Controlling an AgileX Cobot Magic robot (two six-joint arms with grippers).
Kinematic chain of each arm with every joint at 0, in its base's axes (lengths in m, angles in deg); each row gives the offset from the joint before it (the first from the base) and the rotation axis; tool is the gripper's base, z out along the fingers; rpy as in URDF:
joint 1: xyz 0 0 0.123 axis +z
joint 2: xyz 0 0 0 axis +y
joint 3: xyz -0.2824 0 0.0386 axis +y
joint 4: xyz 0.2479 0 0.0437 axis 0.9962 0 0.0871
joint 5: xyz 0 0 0 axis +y
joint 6: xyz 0.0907 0 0.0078 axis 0.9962 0 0.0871
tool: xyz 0 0 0 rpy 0 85 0
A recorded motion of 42 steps. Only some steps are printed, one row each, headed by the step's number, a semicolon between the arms.
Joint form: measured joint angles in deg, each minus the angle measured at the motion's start. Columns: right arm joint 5, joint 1, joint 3, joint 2, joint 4, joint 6; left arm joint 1, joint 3, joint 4, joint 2, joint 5, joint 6.
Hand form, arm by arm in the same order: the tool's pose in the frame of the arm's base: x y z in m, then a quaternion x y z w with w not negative. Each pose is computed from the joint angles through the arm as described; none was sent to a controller.
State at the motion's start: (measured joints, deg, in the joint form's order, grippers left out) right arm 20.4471 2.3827 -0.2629 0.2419 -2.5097 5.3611; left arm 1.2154 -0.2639 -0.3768 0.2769 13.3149 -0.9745
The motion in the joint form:
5: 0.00 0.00 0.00 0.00 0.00 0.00; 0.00 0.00 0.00 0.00 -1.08 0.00
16: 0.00 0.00 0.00 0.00 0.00 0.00; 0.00 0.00 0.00 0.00 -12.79 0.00
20: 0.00 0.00 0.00 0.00 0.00 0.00; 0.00 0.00 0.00 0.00 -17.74 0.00
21: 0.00 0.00 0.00 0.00 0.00 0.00; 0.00 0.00 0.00 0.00 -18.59 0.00
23: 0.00 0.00 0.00 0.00 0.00 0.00; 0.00 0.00 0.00 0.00 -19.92 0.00
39: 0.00 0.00 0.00 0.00 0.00 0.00; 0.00 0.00 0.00 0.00 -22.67 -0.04
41: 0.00 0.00 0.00 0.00 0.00 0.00; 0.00 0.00 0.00 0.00 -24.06 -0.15
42: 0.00 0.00 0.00 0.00 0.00 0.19; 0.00 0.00 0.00 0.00 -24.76 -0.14
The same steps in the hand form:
5: 0.0534 0.0008 0.1823 0.00899 0.79546 0.02242 0.60553; 0.0560 0.0011 0.1950 -0.01629 0.75021 -0.00126 0.66100
16: 0.0534 0.0008 0.1823 0.00899 0.79546 0.02242 0.60553; 0.0565 0.0012 0.2136 -0.01519 0.67887 -0.00089 0.73410
20: 0.0534 0.0008 0.1823 0.00899 0.79546 0.02242 0.60553; 0.0555 0.0012 0.2214 -0.01467 0.64654 -0.00073 0.76274
21: 0.0534 0.0008 0.1823 0.00899 0.79546 0.02242 0.60553; 0.0553 0.0012 0.2227 -0.01458 0.64087 -0.00071 0.76751
23: 0.0534 0.0008 0.1823 0.00899 0.79546 0.02242 0.60553; 0.0549 0.0012 0.2248 -0.01444 0.63192 -0.00066 0.77490
39: 0.0534 0.0008 0.1823 0.00899 0.79546 0.02242 0.60553; 0.0539 0.0012 0.2290 -0.01435 0.61314 -0.00085 0.78984
41: 0.0534 0.0008 0.1823 0.00899 0.79546 0.02242 0.60553; 0.0533 0.0012 0.2312 -0.01476 0.60350 -0.00157 0.79722
42: 0.0534 0.0008 0.1823 0.01030 0.79544 0.02342 0.60549; 0.0530 0.0012 0.2322 -0.01463 0.59862 -0.00148 0.80090

